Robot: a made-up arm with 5 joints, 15 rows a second.
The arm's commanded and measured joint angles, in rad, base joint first. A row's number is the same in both.
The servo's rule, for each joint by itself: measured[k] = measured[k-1] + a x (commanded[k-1-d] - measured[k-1]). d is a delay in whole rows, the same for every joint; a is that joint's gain. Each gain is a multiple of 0.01, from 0.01 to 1. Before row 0 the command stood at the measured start. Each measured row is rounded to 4 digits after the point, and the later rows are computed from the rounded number. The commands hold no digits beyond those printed.
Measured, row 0: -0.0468, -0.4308, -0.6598, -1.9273, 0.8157
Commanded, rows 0 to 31: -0.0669, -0.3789, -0.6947, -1.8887, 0.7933; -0.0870, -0.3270, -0.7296, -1.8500, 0.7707; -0.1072, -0.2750, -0.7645, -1.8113, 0.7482; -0.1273, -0.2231, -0.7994, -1.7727, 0.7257; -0.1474, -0.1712, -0.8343, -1.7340, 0.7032; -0.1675, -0.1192, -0.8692, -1.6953, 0.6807; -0.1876, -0.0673, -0.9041, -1.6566, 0.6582; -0.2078, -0.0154, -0.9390, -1.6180, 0.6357; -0.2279, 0.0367, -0.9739, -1.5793, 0.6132; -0.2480, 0.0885, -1.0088, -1.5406, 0.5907; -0.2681, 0.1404, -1.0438, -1.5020, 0.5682; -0.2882, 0.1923, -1.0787, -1.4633, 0.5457; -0.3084, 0.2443, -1.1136, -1.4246, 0.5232; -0.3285, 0.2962, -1.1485, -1.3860, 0.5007; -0.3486, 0.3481, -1.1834, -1.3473, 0.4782; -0.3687, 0.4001, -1.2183, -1.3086, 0.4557; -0.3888, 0.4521, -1.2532, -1.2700, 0.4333; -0.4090, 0.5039, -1.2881, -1.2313, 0.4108; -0.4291, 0.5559, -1.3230, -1.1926, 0.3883; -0.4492, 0.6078, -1.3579, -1.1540, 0.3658; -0.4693, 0.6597, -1.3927, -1.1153, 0.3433; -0.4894, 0.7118, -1.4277, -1.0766, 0.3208; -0.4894, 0.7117, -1.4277, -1.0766, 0.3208; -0.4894, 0.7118, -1.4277, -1.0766, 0.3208; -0.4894, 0.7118, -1.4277, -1.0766, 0.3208; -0.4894, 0.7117, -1.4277, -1.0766, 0.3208; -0.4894, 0.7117, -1.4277, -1.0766, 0.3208; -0.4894, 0.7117, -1.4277, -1.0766, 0.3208; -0.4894, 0.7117, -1.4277, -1.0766, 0.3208; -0.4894, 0.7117, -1.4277, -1.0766, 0.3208; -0.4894, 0.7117, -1.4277, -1.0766, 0.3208; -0.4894, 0.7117, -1.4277, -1.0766, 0.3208
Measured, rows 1 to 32: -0.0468, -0.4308, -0.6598, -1.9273, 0.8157; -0.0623, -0.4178, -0.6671, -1.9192, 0.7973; -0.0813, -0.3951, -0.6802, -1.9047, 0.7755; -0.1012, -0.3651, -0.6979, -1.8851, 0.7531; -0.1213, -0.3296, -0.7192, -1.8615, 0.7306; -0.1414, -0.2900, -0.7434, -1.8347, 0.7081; -0.1615, -0.2473, -0.7698, -1.8054, 0.6856; -0.1816, -0.2023, -0.7980, -1.7742, 0.6631; -0.2018, -0.1556, -0.8276, -1.7414, 0.6406; -0.2219, -0.1075, -0.8583, -1.7074, 0.6181; -0.2420, -0.0585, -0.8899, -1.6724, 0.5956; -0.2621, -0.0088, -0.9222, -1.6366, 0.5731; -0.2822, 0.0415, -0.9551, -1.6002, 0.5506; -0.3024, 0.0922, -0.9884, -1.5633, 0.5281; -0.3225, 0.1432, -1.0220, -1.5261, 0.5056; -0.3426, 0.1944, -1.0559, -1.4886, 0.4831; -0.3627, 0.2458, -1.0900, -1.4508, 0.4606; -0.3828, 0.2974, -1.1243, -1.4128, 0.4382; -0.4030, 0.3490, -1.1587, -1.3747, 0.4157; -0.4231, 0.4007, -1.1932, -1.3365, 0.3932; -0.4432, 0.4525, -1.2278, -1.2982, 0.3707; -0.4633, 0.5043, -1.2624, -1.2598, 0.3482; -0.4834, 0.5562, -1.2971, -1.2213, 0.3257; -0.4880, 0.5951, -1.3245, -1.1909, 0.3217; -0.4891, 0.6243, -1.3462, -1.1669, 0.3210; -0.4893, 0.6462, -1.3633, -1.1479, 0.3208; -0.4894, 0.6626, -1.3768, -1.1329, 0.3208; -0.4894, 0.6749, -1.3875, -1.1211, 0.3208; -0.4894, 0.6841, -1.3959, -1.1118, 0.3208; -0.4894, 0.6910, -1.4026, -1.1044, 0.3208; -0.4894, 0.6962, -1.4079, -1.0986, 0.3208; -0.4894, 0.7001, -1.4121, -1.0940, 0.3208
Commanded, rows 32 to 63: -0.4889, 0.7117, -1.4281, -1.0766, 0.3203; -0.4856, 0.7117, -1.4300, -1.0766, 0.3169; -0.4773, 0.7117, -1.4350, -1.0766, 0.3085; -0.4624, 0.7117, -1.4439, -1.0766, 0.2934; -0.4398, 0.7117, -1.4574, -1.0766, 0.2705; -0.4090, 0.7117, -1.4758, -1.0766, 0.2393; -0.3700, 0.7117, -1.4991, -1.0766, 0.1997; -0.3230, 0.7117, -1.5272, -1.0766, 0.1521; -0.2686, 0.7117, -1.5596, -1.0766, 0.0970; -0.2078, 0.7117, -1.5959, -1.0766, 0.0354; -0.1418, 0.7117, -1.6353, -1.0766, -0.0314; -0.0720, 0.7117, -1.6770, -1.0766, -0.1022; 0.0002, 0.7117, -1.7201, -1.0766, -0.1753; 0.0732, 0.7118, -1.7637, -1.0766, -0.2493; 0.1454, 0.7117, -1.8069, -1.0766, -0.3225; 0.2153, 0.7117, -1.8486, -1.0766, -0.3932; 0.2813, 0.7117, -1.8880, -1.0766, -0.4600; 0.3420, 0.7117, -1.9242, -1.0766, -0.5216; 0.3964, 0.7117, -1.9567, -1.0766, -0.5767; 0.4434, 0.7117, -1.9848, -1.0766, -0.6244; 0.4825, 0.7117, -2.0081, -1.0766, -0.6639; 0.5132, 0.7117, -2.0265, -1.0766, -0.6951; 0.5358, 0.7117, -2.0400, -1.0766, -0.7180; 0.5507, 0.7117, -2.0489, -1.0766, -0.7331; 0.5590, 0.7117, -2.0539, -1.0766, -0.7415; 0.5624, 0.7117, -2.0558, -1.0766, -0.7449; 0.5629, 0.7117, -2.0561, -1.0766, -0.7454; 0.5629, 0.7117, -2.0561, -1.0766, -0.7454; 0.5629, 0.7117, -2.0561, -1.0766, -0.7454; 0.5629, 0.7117, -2.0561, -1.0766, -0.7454; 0.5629, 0.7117, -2.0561, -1.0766, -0.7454; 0.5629, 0.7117, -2.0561, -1.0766, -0.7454
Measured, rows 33 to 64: -0.4894, 0.7030, -1.4154, -1.0903, 0.3208; -0.4890, 0.7052, -1.4181, -1.0874, 0.3204; -0.4864, 0.7068, -1.4206, -1.0851, 0.3175; -0.4794, 0.7080, -1.4236, -1.0833, 0.3101; -0.4663, 0.7089, -1.4279, -1.0819, 0.2964; -0.4459, 0.7096, -1.4341, -1.0808, 0.2752; -0.4175, 0.7101, -1.4429, -1.0799, 0.2458; -0.3809, 0.7105, -1.4547, -1.0792, 0.2080; -0.3363, 0.7108, -1.4699, -1.0787, 0.1622; -0.2842, 0.7110, -1.4887, -1.0783, 0.1087; -0.2254, 0.7112, -1.5112, -1.0779, 0.0486; -0.1610, 0.7113, -1.5373, -1.0776, -0.0170; -0.0925, 0.7114, -1.5666, -1.0774, -0.0869; -0.0211, 0.7115, -1.5988, -1.0772, -0.1594; 0.0515, 0.7116, -1.6334, -1.0771, -0.2331; 0.1238, 0.7116, -1.6698, -1.0770, -0.3064; 0.1943, 0.7116, -1.7073, -1.0769, -0.3776; 0.2613, 0.7116, -1.7452, -1.0768, -0.4452; 0.3234, 0.7116, -1.7828, -1.0768, -0.5078; 0.3796, 0.7116, -1.8193, -1.0768, -0.5643; 0.4287, 0.7116, -1.8541, -1.0768, -0.6136; 0.4701, 0.7116, -1.8864, -1.0768, -0.6548; 0.5033, 0.7116, -1.9158, -1.0768, -0.6878; 0.5283, 0.7116, -1.9419, -1.0768, -0.7126; 0.5455, 0.7116, -1.9644, -1.0768, -0.7294; 0.5559, 0.7116, -1.9832, -1.0768, -0.7393; 0.5609, 0.7116, -1.9984, -1.0768, -0.7439; 0.5624, 0.7116, -2.0105, -1.0768, -0.7451; 0.5628, 0.7116, -2.0201, -1.0768, -0.7453; 0.5629, 0.7116, -2.0277, -1.0768, -0.7454; 0.5629, 0.7116, -2.0337, -1.0768, -0.7454; 0.5629, 0.7116, -2.0384, -1.0768, -0.7454
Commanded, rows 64 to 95: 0.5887, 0.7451, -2.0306, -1.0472, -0.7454; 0.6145, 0.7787, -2.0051, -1.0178, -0.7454; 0.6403, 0.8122, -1.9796, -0.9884, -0.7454; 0.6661, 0.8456, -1.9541, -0.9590, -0.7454; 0.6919, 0.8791, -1.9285, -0.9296, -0.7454; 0.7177, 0.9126, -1.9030, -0.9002, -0.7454; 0.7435, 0.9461, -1.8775, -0.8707, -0.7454; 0.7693, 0.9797, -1.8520, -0.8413, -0.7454; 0.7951, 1.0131, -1.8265, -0.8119, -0.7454; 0.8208, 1.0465, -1.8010, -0.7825, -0.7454; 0.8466, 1.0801, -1.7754, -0.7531, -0.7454; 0.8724, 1.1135, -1.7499, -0.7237, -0.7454; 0.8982, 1.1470, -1.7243, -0.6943, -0.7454; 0.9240, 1.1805, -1.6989, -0.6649, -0.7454; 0.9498, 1.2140, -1.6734, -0.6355, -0.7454; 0.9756, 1.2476, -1.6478, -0.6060, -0.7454; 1.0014, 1.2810, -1.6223, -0.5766, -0.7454; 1.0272, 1.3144, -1.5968, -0.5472, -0.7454; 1.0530, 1.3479, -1.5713, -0.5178, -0.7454; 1.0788, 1.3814, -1.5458, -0.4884, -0.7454; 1.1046, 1.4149, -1.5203, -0.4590, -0.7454; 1.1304, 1.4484, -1.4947, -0.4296, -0.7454; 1.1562, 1.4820, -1.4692, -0.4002, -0.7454; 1.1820, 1.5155, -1.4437, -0.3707, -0.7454; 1.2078, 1.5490, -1.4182, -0.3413, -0.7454; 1.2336, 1.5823, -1.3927, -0.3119, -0.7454; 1.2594, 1.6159, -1.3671, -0.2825, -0.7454; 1.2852, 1.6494, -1.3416, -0.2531, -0.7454; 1.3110, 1.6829, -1.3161, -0.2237, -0.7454; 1.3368, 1.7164, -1.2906, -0.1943, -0.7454; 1.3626, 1.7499, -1.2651, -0.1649, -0.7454; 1.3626, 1.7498, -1.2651, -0.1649, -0.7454
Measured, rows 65 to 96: 0.5629, 0.7116, -2.0421, -1.0768, -0.7454; 0.5828, 0.7200, -2.0397, -1.0706, -0.7454; 0.6072, 0.7347, -2.0324, -1.0595, -0.7454; 0.6327, 0.7541, -2.0213, -1.0446, -0.7454; 0.6584, 0.7770, -2.0072, -1.0266, -0.7454; 0.6842, 0.8025, -1.9907, -1.0062, -0.7454; 0.7100, 0.8300, -1.9723, -0.9839, -0.7454; 0.7358, 0.8590, -1.9524, -0.9601, -0.7454; 0.7616, 0.8892, -1.9313, -0.9352, -0.7454; 0.7874, 0.9202, -1.9093, -0.9093, -0.7454; 0.8131, 0.9518, -1.8866, -0.8827, -0.7454; 0.8389, 0.9839, -1.8632, -0.8555, -0.7454; 0.8647, 1.0163, -1.8394, -0.8278, -0.7454; 0.8905, 1.0490, -1.8152, -0.7998, -0.7454; 0.9163, 1.0819, -1.7908, -0.7715, -0.7454; 0.9421, 1.1149, -1.7661, -0.7429, -0.7454; 0.9679, 1.1481, -1.7413, -0.7142, -0.7454; 0.9937, 1.1813, -1.7163, -0.6853, -0.7454; 1.0195, 1.2146, -1.6912, -0.6563, -0.7454; 1.0453, 1.2479, -1.6660, -0.6272, -0.7454; 1.0711, 1.2813, -1.6408, -0.5981, -0.7454; 1.0969, 1.3147, -1.6155, -0.5689, -0.7454; 1.1227, 1.3481, -1.5901, -0.5396, -0.7454; 1.1485, 1.3816, -1.5647, -0.5103, -0.7454; 1.1743, 1.4151, -1.5393, -0.4810, -0.7454; 1.2001, 1.4486, -1.5139, -0.4517, -0.7454; 1.2259, 1.4820, -1.4884, -0.4223, -0.7454; 1.2517, 1.5155, -1.4629, -0.3929, -0.7454; 1.2775, 1.5490, -1.4374, -0.3635, -0.7454; 1.3033, 1.5825, -1.4119, -0.3341, -0.7454; 1.3291, 1.6160, -1.3864, -0.3047, -0.7454; 1.3549, 1.6495, -1.3609, -0.2753, -0.7454
